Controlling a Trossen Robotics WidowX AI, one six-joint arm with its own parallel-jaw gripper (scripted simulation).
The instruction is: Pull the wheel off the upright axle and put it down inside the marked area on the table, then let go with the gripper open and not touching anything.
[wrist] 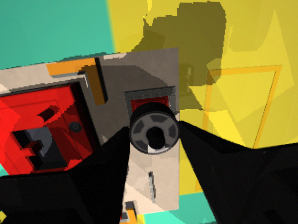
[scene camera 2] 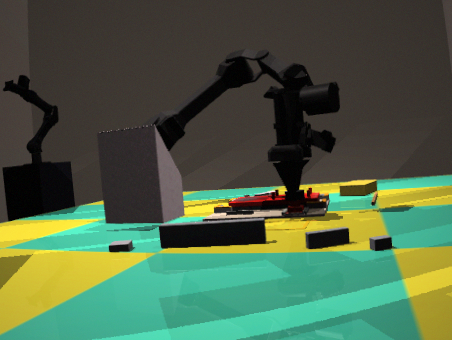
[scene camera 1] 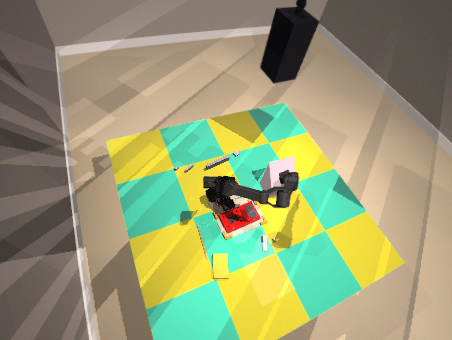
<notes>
In view: the gripper [scene camera 2: 294, 195].
The gripper shows as well in the wrist view [wrist: 153, 128].
</notes>
